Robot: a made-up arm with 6 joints.
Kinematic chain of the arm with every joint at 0, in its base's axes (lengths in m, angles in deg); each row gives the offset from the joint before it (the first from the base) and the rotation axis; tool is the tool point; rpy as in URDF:
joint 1: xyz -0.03 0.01 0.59 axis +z
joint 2: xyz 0 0.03 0.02 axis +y
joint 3: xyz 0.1 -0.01 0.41 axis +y
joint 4: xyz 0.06 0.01 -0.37 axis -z
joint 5: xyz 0.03 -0.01 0 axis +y
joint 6: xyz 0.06 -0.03 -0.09 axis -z
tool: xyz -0.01 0 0.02 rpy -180 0 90
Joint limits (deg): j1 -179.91..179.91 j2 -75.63..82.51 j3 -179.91..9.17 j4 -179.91..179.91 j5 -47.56..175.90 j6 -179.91..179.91
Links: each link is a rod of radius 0.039 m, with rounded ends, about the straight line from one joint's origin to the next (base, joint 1, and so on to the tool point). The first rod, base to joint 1, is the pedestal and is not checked.
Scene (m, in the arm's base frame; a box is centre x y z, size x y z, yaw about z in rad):
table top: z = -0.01
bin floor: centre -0.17 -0.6 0 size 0.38 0.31 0.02 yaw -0.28
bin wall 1: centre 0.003 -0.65 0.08 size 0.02 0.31 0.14 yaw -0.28
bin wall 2: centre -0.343 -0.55 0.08 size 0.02 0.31 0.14 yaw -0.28
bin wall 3: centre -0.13 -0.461 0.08 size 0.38 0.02 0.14 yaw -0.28
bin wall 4: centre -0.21 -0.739 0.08 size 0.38 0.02 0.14 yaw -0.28
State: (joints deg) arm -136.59 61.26 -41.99 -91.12 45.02 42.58
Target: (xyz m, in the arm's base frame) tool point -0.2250 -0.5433 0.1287
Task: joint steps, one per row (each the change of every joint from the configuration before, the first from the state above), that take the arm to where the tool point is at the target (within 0.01 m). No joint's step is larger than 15 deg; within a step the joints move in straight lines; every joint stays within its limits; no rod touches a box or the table.
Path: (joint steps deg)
1: 10.90 -1.49 -13.92 0.33 -2.29 0.06
2: 10.90 -1.49 -13.93 0.33 -2.29 0.06
3: -0.04 12.01 -10.74 0.71 -0.59 0.00
4: -0.05 12.01 -10.74 0.71 -0.59 -0.01

